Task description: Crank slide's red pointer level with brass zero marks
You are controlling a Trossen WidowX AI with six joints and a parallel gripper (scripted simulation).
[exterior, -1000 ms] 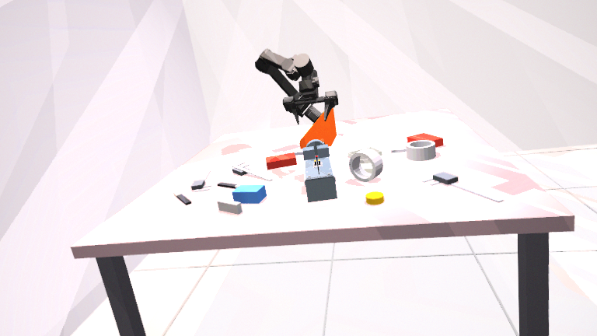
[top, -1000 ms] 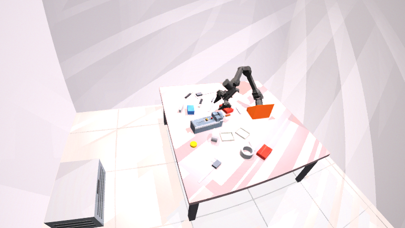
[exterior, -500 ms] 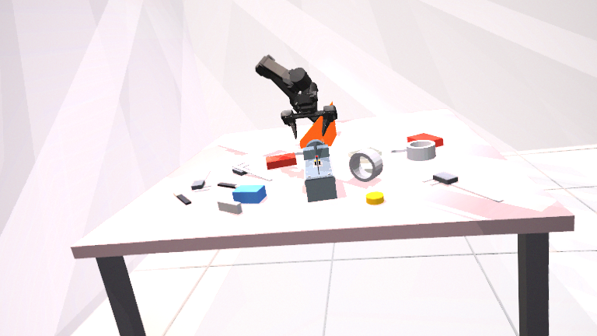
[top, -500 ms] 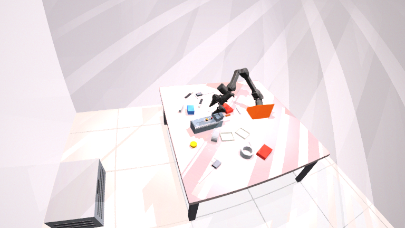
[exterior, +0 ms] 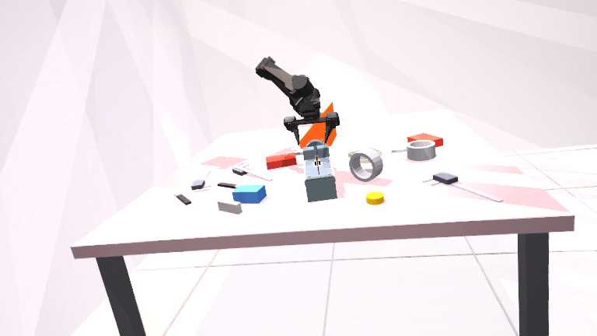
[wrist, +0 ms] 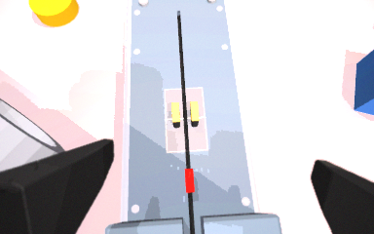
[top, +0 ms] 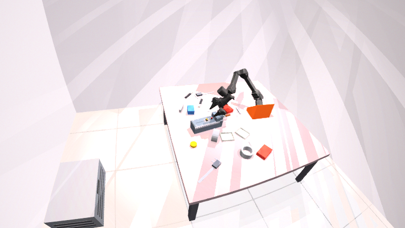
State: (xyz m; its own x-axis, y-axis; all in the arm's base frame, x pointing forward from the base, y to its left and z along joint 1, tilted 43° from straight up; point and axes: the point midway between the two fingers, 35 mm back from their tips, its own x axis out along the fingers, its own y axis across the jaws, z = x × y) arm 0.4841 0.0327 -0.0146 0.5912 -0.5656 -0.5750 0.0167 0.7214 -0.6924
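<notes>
Now: the red pointer 10 mm behind my gripper tip, 10 mm to the left of it and 50 mm below it. Round my gripper tip: orange handle (150 mm behind, 20 mm to the left, 40 mm below); yellow disc (200 mm ahead, 190 mm to the left, 130 mm below); blue block (110 mm ahead, 210 mm to the right, 120 mm below).
</notes>
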